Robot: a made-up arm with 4 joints.
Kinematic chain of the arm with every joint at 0, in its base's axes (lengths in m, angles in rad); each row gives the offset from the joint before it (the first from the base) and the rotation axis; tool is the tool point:
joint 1: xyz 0 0 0.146 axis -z
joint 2: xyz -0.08 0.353 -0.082 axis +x
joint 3: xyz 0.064 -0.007 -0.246 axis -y
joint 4: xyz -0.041 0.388 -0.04 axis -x
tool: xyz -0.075 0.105 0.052
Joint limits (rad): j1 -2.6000..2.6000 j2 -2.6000..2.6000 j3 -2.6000..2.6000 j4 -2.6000..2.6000
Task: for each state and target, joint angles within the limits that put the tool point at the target. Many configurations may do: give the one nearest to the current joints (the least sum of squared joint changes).
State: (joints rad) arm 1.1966 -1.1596 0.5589 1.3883
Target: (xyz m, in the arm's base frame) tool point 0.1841 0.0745 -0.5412
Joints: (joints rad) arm 1.2775 -1.1154 0.8006 1.0959
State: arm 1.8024 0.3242 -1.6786 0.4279
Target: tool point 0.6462 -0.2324 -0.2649
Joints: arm 1.8582 -0.4977 -1.5748 -0.4892
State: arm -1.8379 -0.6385 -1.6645 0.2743
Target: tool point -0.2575 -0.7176 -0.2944
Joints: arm -2.6000 -0.3424 -0.8857 0.7840
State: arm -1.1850 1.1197 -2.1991 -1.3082
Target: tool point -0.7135 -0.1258 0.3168
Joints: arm -1.9114 1.1189 -2.3295 -1.0743
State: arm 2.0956 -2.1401 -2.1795 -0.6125
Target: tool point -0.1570 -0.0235 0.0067
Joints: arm 2.1680 -2.5935 -2.2380 -0.6731
